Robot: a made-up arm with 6 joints. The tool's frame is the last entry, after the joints. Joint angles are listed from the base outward.
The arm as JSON. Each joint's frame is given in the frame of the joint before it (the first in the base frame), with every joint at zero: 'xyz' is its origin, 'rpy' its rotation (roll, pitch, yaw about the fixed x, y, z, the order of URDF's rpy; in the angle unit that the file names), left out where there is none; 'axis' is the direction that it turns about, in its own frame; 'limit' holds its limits. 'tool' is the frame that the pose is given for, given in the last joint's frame.
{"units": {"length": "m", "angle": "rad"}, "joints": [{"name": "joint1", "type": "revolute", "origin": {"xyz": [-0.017, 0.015, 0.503], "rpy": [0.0, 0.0, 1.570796]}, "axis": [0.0, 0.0, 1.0], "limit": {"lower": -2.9, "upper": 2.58}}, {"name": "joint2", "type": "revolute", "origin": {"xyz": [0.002, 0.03, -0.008], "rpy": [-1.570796, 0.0, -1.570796]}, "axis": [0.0, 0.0, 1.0], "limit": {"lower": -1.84, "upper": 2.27}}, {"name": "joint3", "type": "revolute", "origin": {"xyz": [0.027, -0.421, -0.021], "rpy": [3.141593, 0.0, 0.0]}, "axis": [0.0, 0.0, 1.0], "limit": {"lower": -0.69, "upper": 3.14}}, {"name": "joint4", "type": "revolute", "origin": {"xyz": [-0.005, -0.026, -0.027], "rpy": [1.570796, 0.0, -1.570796]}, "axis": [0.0, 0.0, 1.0], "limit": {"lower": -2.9, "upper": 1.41}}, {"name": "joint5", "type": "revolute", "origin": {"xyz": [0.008, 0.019, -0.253], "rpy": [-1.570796, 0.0, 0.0]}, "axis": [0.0, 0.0, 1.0], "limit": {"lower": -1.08, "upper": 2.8}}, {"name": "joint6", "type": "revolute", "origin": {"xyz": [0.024, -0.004, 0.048], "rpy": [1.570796, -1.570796, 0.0]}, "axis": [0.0, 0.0, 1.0], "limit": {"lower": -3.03, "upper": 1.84}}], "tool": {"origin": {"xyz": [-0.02, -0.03, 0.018], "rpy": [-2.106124, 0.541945, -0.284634]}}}
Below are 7 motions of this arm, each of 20 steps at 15 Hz.
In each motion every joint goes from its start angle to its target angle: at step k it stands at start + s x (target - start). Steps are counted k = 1, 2, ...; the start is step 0. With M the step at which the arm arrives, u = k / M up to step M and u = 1 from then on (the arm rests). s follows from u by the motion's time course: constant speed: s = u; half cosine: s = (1 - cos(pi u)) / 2; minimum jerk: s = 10 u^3 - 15 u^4 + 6 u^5.
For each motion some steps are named. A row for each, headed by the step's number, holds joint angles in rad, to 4 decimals.
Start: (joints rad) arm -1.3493 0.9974 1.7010 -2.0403 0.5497 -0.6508
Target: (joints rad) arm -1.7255 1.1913 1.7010 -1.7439 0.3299 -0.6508
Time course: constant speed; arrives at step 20
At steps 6, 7, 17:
6: -1.4622 1.0556 1.7010 -1.9514 0.4838 -0.6508
7: -1.4810 1.0653 1.7010 -1.9366 0.4728 -0.6508
17: -1.6691 1.1622 1.7010 -1.7884 0.3629 -0.6508

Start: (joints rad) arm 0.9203 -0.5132 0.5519 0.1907 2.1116 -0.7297
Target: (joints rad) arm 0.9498 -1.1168 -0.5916 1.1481 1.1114 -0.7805
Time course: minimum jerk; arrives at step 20
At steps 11, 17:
11: 0.9378 -0.8712 -0.1263 0.7586 1.5184 -0.7598
17: 0.9490 -1.1007 -0.5612 1.1226 1.1380 -0.7791

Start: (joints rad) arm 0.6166 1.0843 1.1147 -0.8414 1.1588 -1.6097
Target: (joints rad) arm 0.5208 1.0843 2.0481 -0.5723 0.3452 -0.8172
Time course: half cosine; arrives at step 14
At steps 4, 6, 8, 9, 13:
4: 0.5986 1.0843 1.2904 -0.7907 1.0056 -1.4605
6: 0.5794 1.0843 1.4775 -0.7368 0.8425 -1.3016
8: 0.5580 1.0843 1.6853 -0.6769 0.6615 -1.1253
9: 0.5479 1.0843 1.7839 -0.6485 0.5755 -1.0415
13: 0.5220 1.0843 2.0364 -0.5757 0.3554 -0.8271

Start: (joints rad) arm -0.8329 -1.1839 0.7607 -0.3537 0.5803 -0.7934
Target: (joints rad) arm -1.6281 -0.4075 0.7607 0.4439 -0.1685 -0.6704
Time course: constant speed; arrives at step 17
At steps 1, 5, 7, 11, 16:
1: -0.8797 -1.1382 0.7607 -0.3068 0.5363 -0.7862
5: -1.0668 -0.9555 0.7607 -0.1191 0.3601 -0.7572
7: -1.1603 -0.8642 0.7607 -0.0253 0.2720 -0.7428
11: -1.3474 -0.6815 0.7607 0.1624 0.0958 -0.7138
16: -1.5813 -0.4532 0.7607 0.3970 -0.1245 -0.6776

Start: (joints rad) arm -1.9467 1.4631 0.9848 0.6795 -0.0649 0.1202
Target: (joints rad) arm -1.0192 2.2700 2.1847 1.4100 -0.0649 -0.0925
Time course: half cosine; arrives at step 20
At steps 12, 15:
12: -1.3396 1.9912 1.7701 1.1576 -0.0649 -0.0190
15: -1.1550 2.1518 2.0090 1.3030 -0.0649 -0.0614

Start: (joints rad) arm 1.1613 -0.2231 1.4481 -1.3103 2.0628 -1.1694
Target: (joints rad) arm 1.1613 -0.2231 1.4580 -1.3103 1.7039 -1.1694
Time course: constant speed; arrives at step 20
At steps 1, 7, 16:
1: 1.1613 -0.2231 1.4486 -1.3103 2.0449 -1.1694
7: 1.1613 -0.2231 1.4516 -1.3103 1.9372 -1.1694
16: 1.1613 -0.2231 1.4560 -1.3103 1.7757 -1.1694

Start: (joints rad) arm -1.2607 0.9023 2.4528 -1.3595 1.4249 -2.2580
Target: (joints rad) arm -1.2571 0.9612 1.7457 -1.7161 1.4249 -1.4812
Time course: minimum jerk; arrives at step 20
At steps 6, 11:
6: -1.2601 0.9119 2.3375 -1.4177 1.4249 -2.1313
11: -1.2586 0.9372 2.0334 -1.5710 1.4249 -1.7973

